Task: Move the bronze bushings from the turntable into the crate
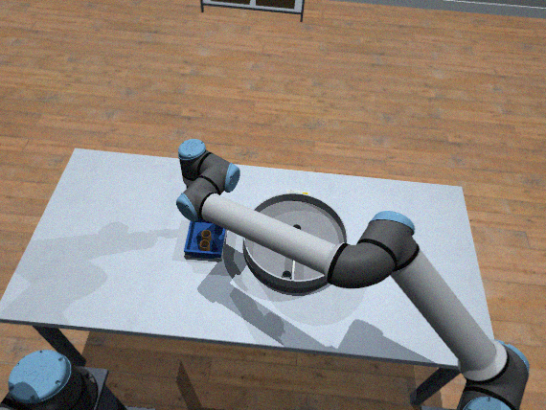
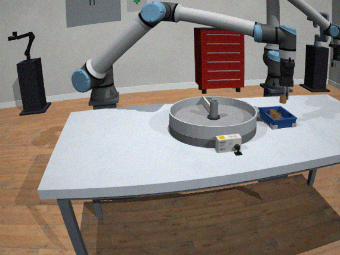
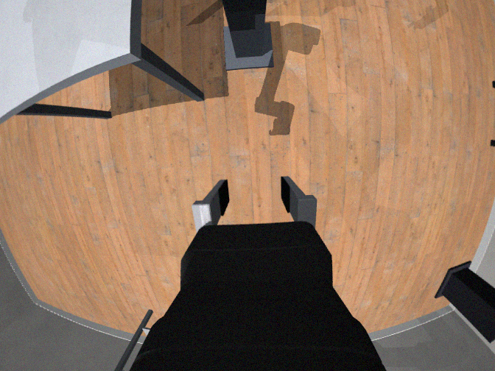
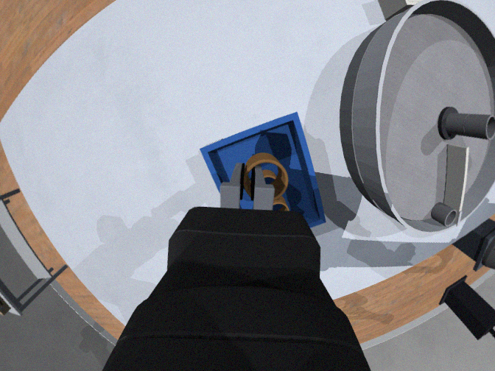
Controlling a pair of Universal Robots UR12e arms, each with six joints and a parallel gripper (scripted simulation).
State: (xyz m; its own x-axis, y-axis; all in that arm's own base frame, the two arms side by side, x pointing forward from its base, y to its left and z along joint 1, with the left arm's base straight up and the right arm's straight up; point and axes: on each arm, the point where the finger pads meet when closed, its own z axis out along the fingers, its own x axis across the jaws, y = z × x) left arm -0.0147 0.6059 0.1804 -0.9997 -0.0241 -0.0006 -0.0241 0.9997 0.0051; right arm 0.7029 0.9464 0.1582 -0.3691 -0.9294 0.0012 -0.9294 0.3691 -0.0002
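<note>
My right gripper is now 13 cm above the blue crate, 6 cm past it and 1 cm to the left of it.
</note>
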